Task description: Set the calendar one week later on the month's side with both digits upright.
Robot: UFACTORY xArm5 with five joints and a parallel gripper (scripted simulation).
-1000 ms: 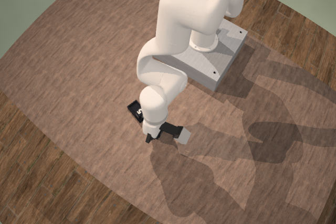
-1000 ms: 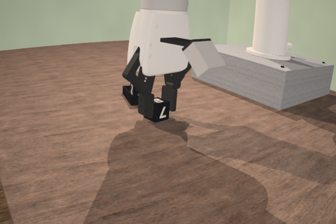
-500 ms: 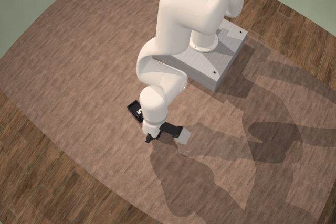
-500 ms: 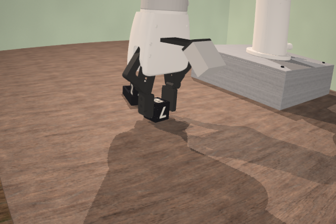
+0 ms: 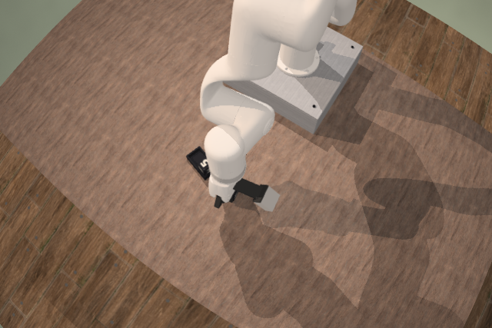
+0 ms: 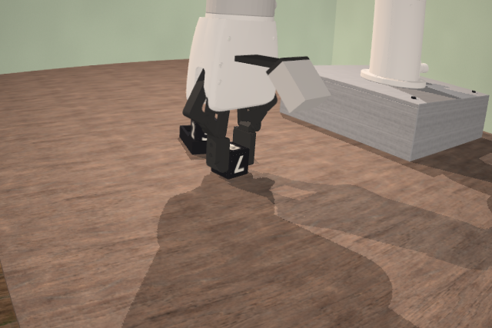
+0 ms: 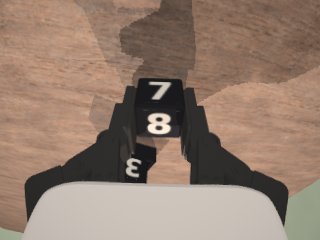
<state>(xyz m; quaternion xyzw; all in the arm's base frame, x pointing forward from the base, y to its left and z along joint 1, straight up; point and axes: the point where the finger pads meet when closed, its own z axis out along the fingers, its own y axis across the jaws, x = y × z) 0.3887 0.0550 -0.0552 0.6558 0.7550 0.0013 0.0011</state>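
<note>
Now: the cube 90 mm to the right of my hand and 20 mm behind it. From my hand the other things lie so: tray 100 mm to the right, 20 mm below, 20 mm behind.
</note>
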